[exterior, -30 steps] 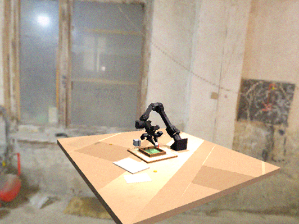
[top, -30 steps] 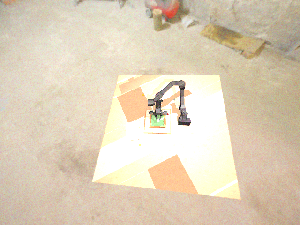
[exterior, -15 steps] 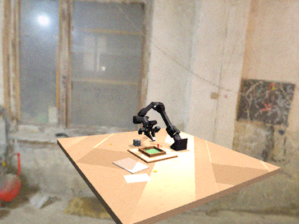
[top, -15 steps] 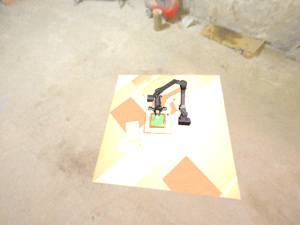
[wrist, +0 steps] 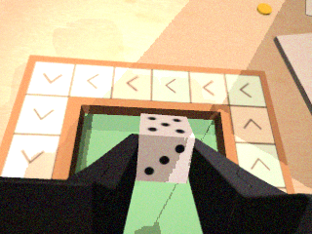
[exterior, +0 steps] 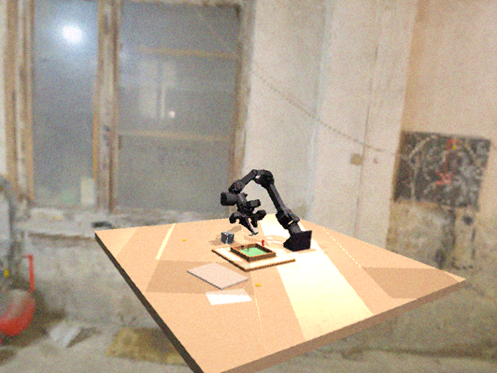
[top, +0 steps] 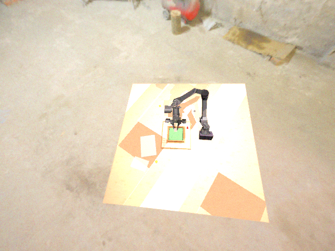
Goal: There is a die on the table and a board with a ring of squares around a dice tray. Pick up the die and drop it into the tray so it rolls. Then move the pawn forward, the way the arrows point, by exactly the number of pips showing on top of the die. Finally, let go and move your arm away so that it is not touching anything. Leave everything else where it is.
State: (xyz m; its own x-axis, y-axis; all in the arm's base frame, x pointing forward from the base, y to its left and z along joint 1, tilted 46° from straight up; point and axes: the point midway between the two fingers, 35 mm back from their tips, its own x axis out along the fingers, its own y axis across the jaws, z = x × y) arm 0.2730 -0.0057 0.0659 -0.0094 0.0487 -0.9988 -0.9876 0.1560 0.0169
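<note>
Now: gripper tip right at the white die. From my gripper tip the other things lie so: grey-blue cube (23 cm to the right, 10 cm below, 2 cm behind); then red pawn (12 cm behind, 10 cm below, 6 cm to the right); then green dice tray (12 cm below).
</note>
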